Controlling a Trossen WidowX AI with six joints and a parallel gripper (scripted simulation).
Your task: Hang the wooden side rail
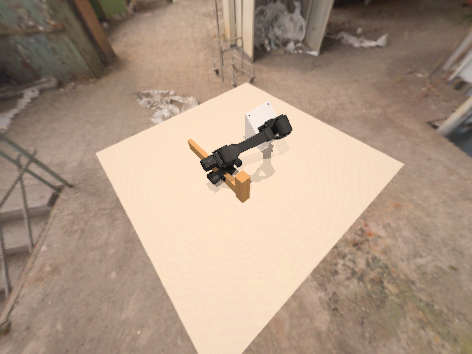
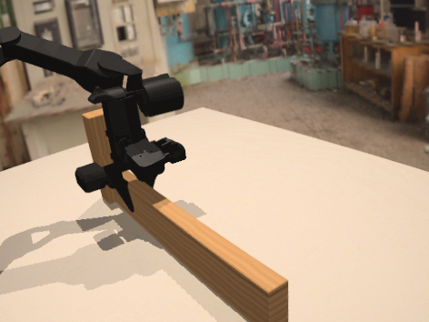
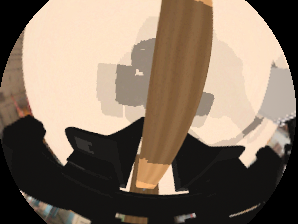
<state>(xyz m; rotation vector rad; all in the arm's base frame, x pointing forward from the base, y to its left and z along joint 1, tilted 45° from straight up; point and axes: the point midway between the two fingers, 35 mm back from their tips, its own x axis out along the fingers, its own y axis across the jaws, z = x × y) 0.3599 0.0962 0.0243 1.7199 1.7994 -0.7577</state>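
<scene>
The headboard post is 130 mm to the left of my gripper tip and 60 mm above it.
</scene>
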